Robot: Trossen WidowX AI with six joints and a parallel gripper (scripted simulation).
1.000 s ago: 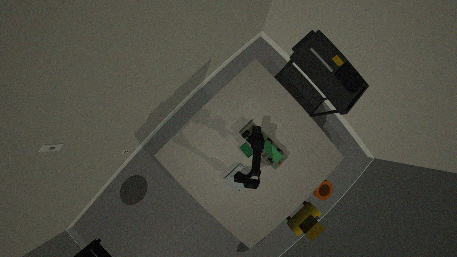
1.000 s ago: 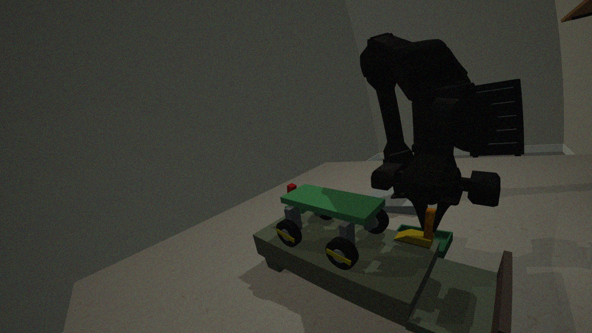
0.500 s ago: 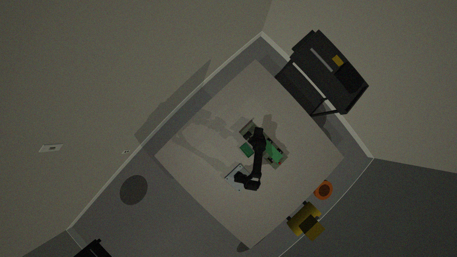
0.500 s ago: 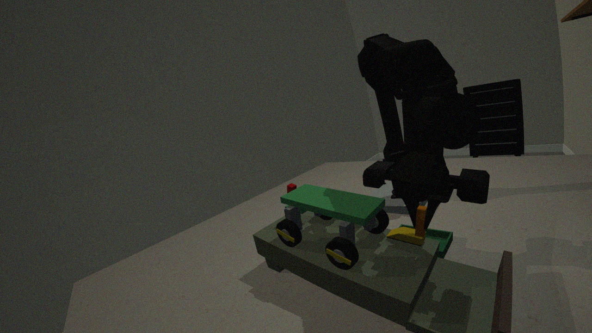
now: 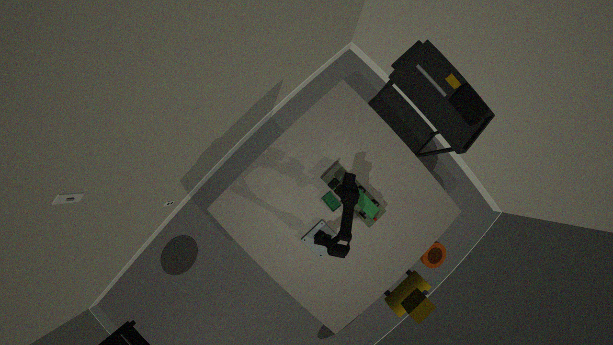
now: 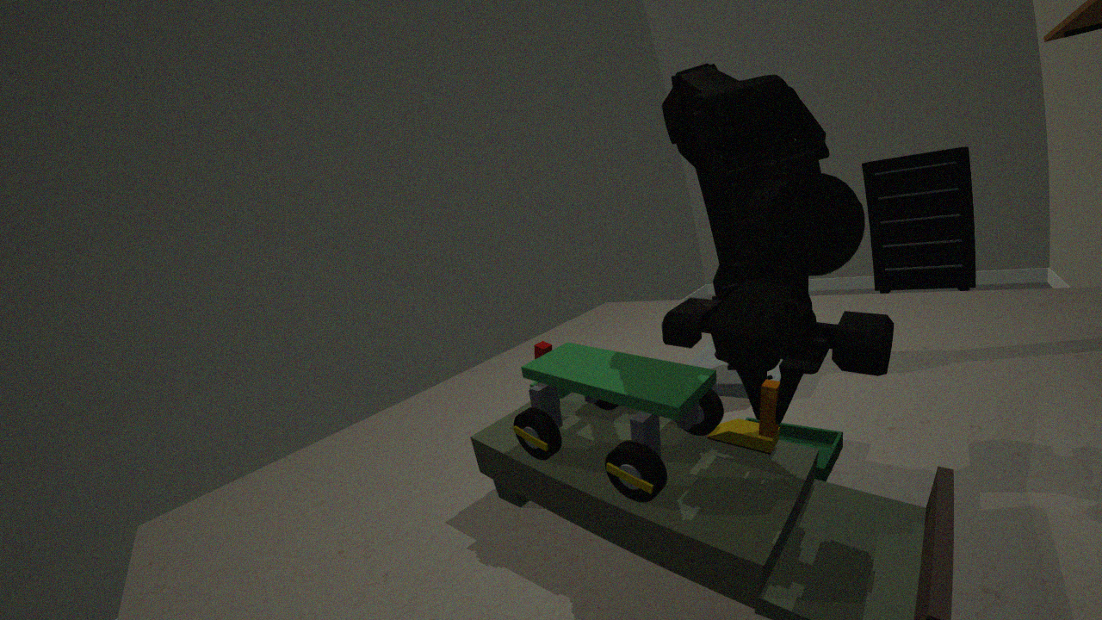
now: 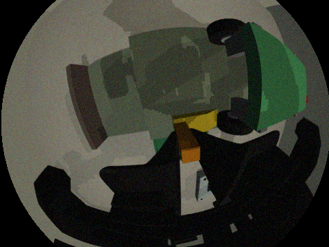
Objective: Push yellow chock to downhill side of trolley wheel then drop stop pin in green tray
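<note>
My gripper tip is 25 cm to the left of the red-headed stop pin, 4 cm below it and 2 cm short of it. Round my gripper tip: trolley: 13 cm to the right, 5 cm ahead, 2 cm above; yellow chock: 2 cm to the right, 1 cm below; green tray: 10 cm below, 8 cm behind, 1 cm to the right.
</note>
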